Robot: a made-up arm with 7 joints.
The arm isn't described. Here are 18 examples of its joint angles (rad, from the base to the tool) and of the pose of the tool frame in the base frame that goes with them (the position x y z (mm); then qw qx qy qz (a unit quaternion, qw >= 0)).
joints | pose
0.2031 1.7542 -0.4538 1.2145 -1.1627 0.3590 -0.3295 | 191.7 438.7 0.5 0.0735 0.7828 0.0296 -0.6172
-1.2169 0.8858 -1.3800 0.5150 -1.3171 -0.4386 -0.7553 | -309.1 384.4 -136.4 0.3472 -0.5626 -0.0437 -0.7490
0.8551 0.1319 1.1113 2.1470 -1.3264 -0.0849 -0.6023 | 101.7 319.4 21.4 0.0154 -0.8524 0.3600 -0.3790
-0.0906 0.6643 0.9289 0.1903 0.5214 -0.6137 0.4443 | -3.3 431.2 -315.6 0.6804 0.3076 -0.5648 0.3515
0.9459 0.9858 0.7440 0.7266 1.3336 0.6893 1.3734 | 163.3 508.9 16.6 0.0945 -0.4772 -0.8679 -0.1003
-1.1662 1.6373 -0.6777 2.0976 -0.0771 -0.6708 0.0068 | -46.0 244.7 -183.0 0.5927 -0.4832 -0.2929 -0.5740
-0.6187 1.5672 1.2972 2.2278 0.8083 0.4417 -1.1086 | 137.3 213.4 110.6 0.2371 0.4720 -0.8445 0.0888
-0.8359 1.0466 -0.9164 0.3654 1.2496 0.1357 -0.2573 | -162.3 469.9 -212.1 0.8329 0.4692 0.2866 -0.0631
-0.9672 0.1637 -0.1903 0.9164 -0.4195 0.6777 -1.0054 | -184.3 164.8 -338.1 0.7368 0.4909 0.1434 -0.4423
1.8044 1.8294 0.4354 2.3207 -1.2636 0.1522 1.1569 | -112.7 177.6 125.3 0.1464 0.9500 -0.0841 0.2627
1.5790 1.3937 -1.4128 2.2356 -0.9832 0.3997 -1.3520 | 182.6 179.8 29.1 0.4626 -0.5363 0.6981 0.1050
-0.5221 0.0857 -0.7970 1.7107 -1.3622 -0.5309 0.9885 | 39.6 -0.3 -240.6 0.2080 -0.2401 -0.3138 -0.8947
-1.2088 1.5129 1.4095 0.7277 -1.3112 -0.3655 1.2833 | 124.9 523.4 21.8 0.7198 0.2342 0.4681 -0.4561
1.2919 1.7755 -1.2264 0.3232 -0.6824 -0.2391 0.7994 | -12.4 565.3 28.4 0.8603 0.3691 0.2289 -0.2667
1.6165 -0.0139 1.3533 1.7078 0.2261 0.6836 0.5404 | 177.2 355.2 55.8 0.0546 -0.2919 -0.8961 0.3298
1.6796 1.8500 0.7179 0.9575 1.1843 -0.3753 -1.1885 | -221.4 431.3 114.0 0.5598 0.1012 0.4907 -0.6600
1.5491 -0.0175 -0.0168 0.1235 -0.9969 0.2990 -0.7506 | 428.7 134.0 18.2 0.4803 0.6182 -0.6201 -0.0508
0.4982 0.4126 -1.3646 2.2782 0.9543 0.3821 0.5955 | 89.4 14.9 -91.8 0.3524 -0.7295 -0.2210 -0.5429
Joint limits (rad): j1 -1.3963..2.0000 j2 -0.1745..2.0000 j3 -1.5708..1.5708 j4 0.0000..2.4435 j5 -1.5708..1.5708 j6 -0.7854..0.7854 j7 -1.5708..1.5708
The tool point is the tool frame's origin. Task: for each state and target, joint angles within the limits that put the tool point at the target. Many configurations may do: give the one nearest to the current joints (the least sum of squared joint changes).
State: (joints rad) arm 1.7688 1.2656 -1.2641 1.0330 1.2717 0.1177 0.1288
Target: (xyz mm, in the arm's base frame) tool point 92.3 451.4 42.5
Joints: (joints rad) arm 1.8483 2.0000 -1.5001 1.4243 1.2717 0.1177 0.1288
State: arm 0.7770 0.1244 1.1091 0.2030 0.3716 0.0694 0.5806
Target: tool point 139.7 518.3 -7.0
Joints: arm 1.0218 0.9115 1.1059 0.7334 0.3716 0.0694 0.5806
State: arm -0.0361 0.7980 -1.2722 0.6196 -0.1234 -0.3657 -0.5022
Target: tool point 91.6 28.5 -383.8
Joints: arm 0.1442 0.0205 -1.2866 0.6038 -0.1234 -0.3657 -0.5022
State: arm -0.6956 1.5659 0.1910 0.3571 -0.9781 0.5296 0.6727
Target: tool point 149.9 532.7 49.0
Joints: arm -0.6868 1.8481 0.2417 0.4026 -0.9781 0.5296 0.6727
